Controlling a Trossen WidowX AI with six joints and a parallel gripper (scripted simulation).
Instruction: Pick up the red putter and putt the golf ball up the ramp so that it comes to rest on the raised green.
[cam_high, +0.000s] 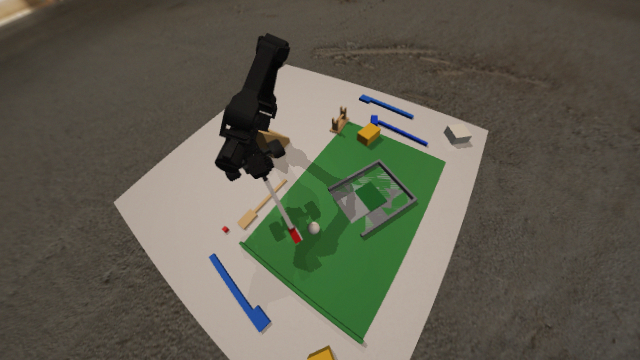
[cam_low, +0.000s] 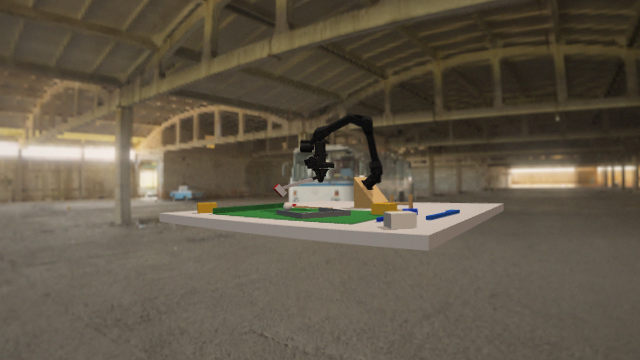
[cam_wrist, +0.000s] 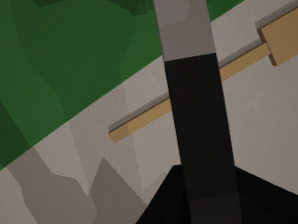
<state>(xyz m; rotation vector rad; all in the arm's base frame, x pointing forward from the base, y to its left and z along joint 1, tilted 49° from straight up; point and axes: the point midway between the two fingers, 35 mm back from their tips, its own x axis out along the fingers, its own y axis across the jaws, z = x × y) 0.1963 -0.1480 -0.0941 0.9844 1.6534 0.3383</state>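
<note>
Right now my gripper tip is 11 cm short of the red putter and 5 cm to the left of it. From my gripper tip the other things lie so: small red cube (5 cm behind, 22 cm to the right, 13 cm below); white golf ball (22 cm ahead, 4 cm to the right, 11 cm below); white block (53 cm ahead, 67 cm to the left, 11 cm below).
</note>
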